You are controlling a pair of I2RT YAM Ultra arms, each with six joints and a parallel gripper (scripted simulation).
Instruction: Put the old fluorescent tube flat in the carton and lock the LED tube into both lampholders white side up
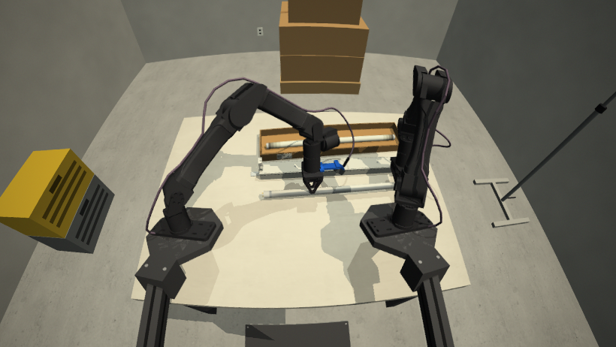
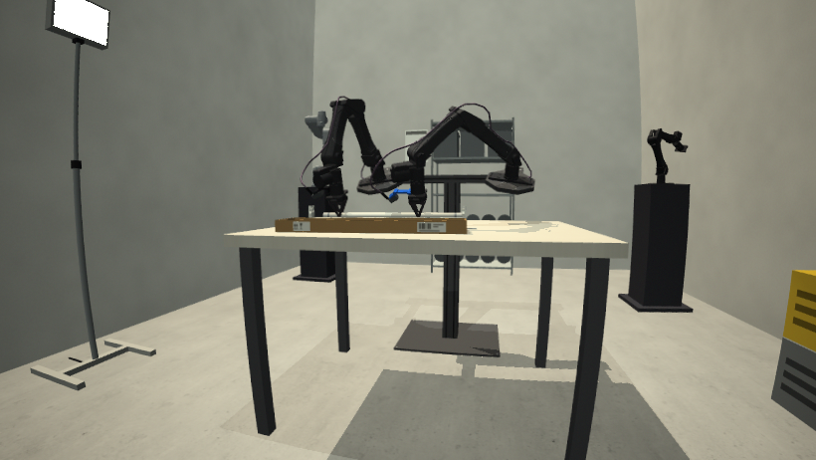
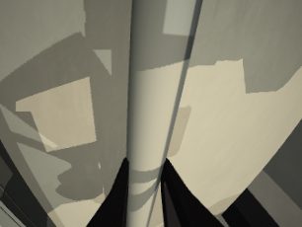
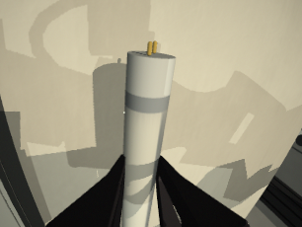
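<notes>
Now: the LED tube 120 mm to the right of my left hand and 10 mm below it. From my left hand the other things lie so: old fluorescent tube 270 mm ahead, 110 mm to the right, 30 mm below; then white light fixture 120 mm ahead, 110 mm to the right, 10 mm above; then brown carton 280 mm ahead, 110 mm to the right, 30 mm below.
</notes>
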